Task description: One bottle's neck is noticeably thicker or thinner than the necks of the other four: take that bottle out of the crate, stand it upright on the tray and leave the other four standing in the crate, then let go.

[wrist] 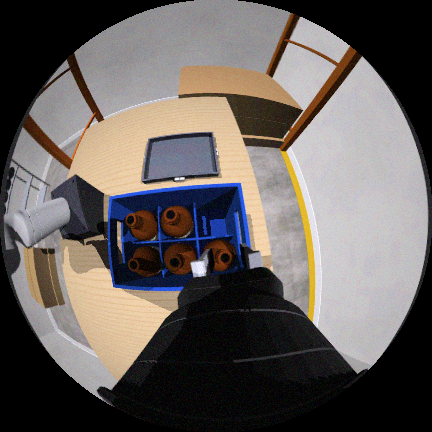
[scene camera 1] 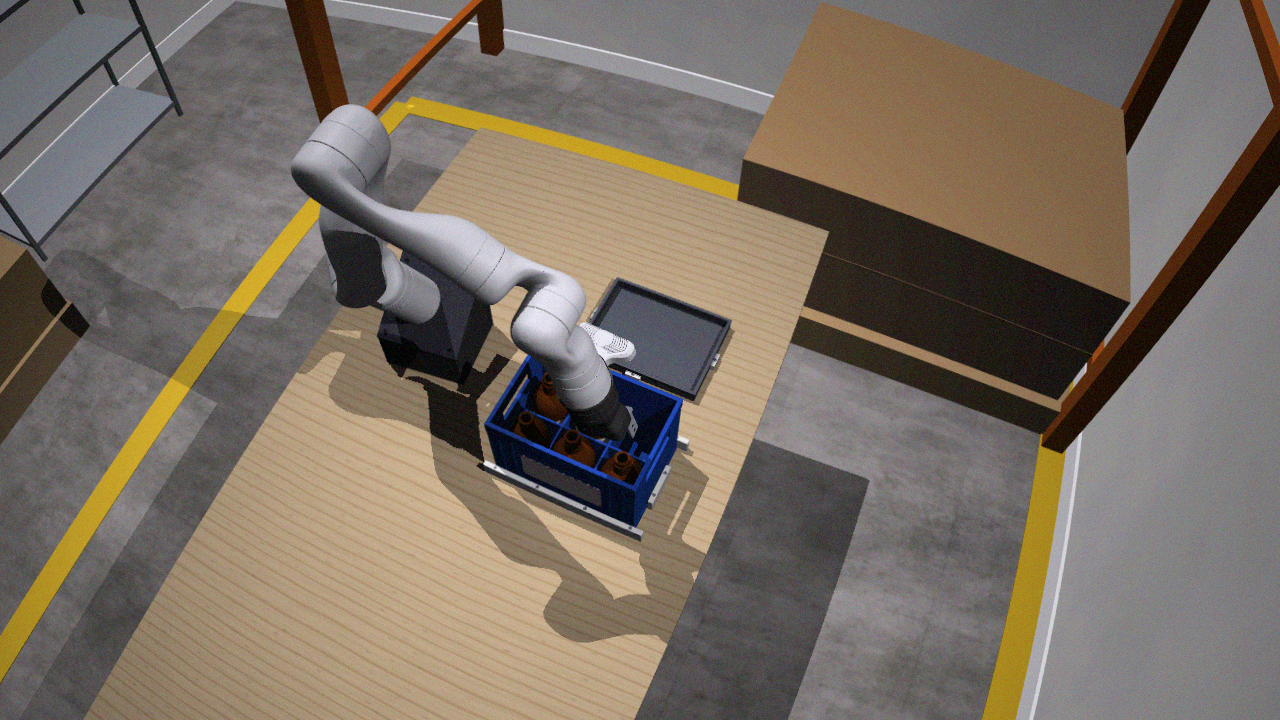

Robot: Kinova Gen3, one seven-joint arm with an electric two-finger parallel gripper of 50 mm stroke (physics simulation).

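Places are measured from the arm's base along level axes (x ahead, y left, z up), in millimetres.
Pixels of known places: gripper, fingertip midpoint: (wrist: 226, 254) (scene camera 1: 620, 428); arm's base, origin of the base link: (wrist: 62, 210) (scene camera 1: 418, 300).
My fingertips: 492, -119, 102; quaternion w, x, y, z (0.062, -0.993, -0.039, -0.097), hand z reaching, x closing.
Observation:
Ahead of a thing's pixels: the offset from my fingertips to its middle, as dx, dy, dz. "pt": to the spot under its first point. Level surfaces: height alone.
A blue crate (scene camera 1: 504, 450) (wrist: 215, 194) holds five brown bottles. In the wrist view, two stand in the tray-side row, the left bottle {-169, +69, -149} (wrist: 143, 226) and middle bottle {-84, +74, -149} (wrist: 180, 225). The other row holds a left bottle {-166, -19, -149} (wrist: 146, 261), a middle bottle {-82, -13, -149} (wrist: 186, 256) and a right bottle {+9, -12, -149} (wrist: 214, 246). The tray-side right compartment is empty. Which neck differs I cannot tell. My gripper (scene camera 1: 627, 437) (wrist: 226, 254) is open and empty, its fingers seen on either side of the right bottle's neck; their height relative to it is unclear. The dark tray {pt -78, +338, -229} (scene camera 1: 662, 335) (wrist: 180, 156) is bare.
Metal rails {-81, -69, -219} (scene camera 1: 563, 501) line the crate's outside on the wooden table {dz -234} (scene camera 1: 358, 537) (wrist: 120, 145). The dark robot base (scene camera 1: 438, 331) (wrist: 80, 207) stands left of the crate. Large brown boxes (scene camera 1: 939, 152) (wrist: 225, 80) stand beyond the table. The crate's walls and dividers surround the bottles.

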